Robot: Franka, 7 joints.
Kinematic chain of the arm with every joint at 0, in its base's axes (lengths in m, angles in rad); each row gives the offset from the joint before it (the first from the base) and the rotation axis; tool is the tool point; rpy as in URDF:
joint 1: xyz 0 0 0.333 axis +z
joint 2: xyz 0 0 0 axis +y
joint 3: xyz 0 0 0.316 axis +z
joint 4: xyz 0.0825 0 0 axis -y
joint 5: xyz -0.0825 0 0.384 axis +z
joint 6: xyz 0 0 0 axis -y
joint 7: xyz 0.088 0 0 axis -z
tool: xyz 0 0 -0.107 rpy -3.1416 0 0
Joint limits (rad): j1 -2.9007..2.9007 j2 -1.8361..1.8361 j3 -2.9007..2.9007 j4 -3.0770..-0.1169 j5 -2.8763..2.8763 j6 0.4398..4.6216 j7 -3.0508..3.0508
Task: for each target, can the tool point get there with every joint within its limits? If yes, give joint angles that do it. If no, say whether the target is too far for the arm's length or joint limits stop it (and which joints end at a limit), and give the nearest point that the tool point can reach.
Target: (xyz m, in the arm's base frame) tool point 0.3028 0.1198 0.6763
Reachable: yes | joints 1.8769 -1.2169 -0.4955 -2.2254 -1.3028 1.1490 -0.0140
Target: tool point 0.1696 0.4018 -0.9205
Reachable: no: too far | nearest point 0.1388 0.3289 -0.3556 | short by 0.570 m
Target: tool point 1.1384 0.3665 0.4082
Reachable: no: too far | nearest point 0.8150 0.2624 0.3868 | short by 0.340 m
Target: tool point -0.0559 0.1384 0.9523
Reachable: yes | joints 1.1380 -0.5450 0.5202 -1.1103 2.2263 4.1734 2.4156
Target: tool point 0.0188 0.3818 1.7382
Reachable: no: too far | nearest point 0.0111 0.2249 1.1608 | short by 0.598 m
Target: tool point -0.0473 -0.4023 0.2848
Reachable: yes | joints -0.0338 0.0939 -1.3802 -2.5949 1.6654 3.3181 1.3434
